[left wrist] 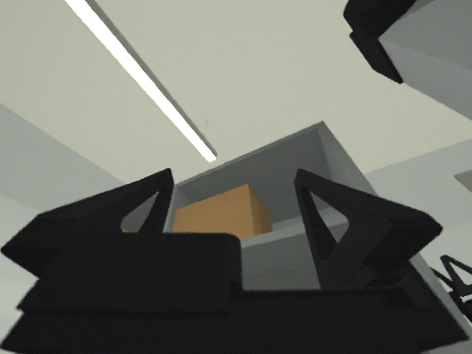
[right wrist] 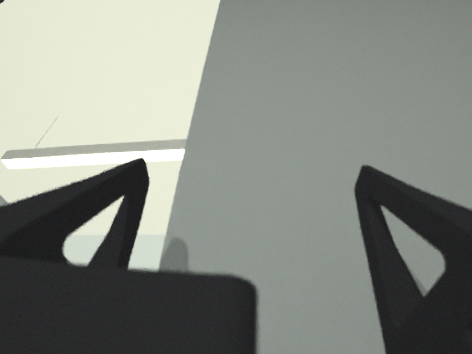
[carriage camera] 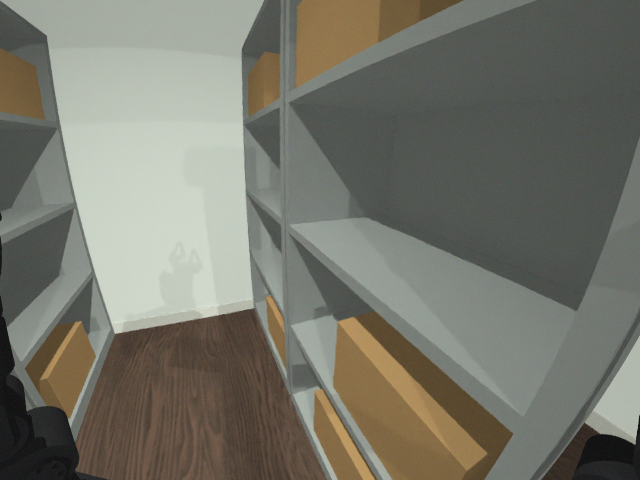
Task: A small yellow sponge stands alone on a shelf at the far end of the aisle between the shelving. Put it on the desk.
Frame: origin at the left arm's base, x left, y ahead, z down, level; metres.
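Seen in the pictures: left gripper, fingertip midpoint: (left wrist: pixel 234 175); right gripper, fingertip midpoint: (left wrist: pixel 434 261) (right wrist: pixel 251 173).
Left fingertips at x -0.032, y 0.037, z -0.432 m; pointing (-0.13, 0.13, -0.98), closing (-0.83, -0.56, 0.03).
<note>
A point is followed by its place in that frame.
The yellow sponge and the desk do not show in any of the three views. The right shelving (carriage camera: pixel 284 206) @(x -0.148, y 0.883, z -0.200 m) runs along the aisle, with its near end close on the right of the carriage view. My left gripper (left wrist: pixel 234 175) @(x -0.032, y 0.037, z -0.433 m) is open, its fingers wide apart with no object between them; it points up towards a shelf top and the ceiling. My right gripper (right wrist: pixel 251 173) @(x -0.626, y 0.038, z -0.439 m) is open and empty; a grey shelving panel (right wrist: pixel 280 115) @(x -0.630, y 0.074, z -0.524 m) fills the view behind and between its fingers.
The left shelving (carriage camera: pixel 82 235) @(x 1.208, y 1.183, z 0.069 m) borders the wooden aisle floor (carriage camera: pixel 196 392) @(x 0.376, y 0.833, z 0.846 m). A white wall (carriage camera: pixel 139 180) @(x 0.882, y 1.398, z -0.240 m) closes the far end. Brown boxes stand on shelves at right (carriage camera: pixel 336 41) @(x -0.325, y 0.572, z -0.669 m), lower right (carriage camera: pixel 403 397) @(x -0.487, y 0.259, z 0.044 m) and lower left (carriage camera: pixel 72 369) @(x 0.973, y 0.679, z 0.627 m). Parts of both arms show at the lower corners of the carriage view.
</note>
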